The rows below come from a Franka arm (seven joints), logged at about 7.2 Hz.
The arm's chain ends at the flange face. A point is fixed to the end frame.
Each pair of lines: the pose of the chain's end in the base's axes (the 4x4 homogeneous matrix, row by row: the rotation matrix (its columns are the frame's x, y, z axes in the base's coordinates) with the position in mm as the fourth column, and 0 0 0 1 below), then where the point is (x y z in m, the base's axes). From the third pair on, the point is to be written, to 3 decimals.
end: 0.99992 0.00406 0.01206 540.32; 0.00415 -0.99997 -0.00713 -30.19; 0.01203 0.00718 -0.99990 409.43; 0 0 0 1
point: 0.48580 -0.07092 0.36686
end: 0.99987 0.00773 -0.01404 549.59; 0.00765 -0.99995 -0.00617 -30.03; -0.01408 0.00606 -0.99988 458.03; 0 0 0 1
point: 0.49412 -0.07091 0.41686
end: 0.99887 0.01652 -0.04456 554.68; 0.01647 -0.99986 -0.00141 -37.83; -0.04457 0.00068 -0.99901 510.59; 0 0 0 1
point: 0.498 -0.079 0.471
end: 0.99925 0.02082 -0.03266 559.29; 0.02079 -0.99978 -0.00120 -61.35; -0.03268 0.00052 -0.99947 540.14; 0 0 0 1
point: 0.504 -0.103 0.500
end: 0.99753 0.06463 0.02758 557.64; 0.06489 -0.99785 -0.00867 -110.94; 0.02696 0.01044 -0.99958 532.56; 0 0 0 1
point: 0.506 -0.155 0.489
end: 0.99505 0.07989 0.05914 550.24; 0.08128 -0.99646 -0.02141 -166.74; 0.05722 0.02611 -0.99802 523.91; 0 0 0 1
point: 0.501 -0.212 0.480
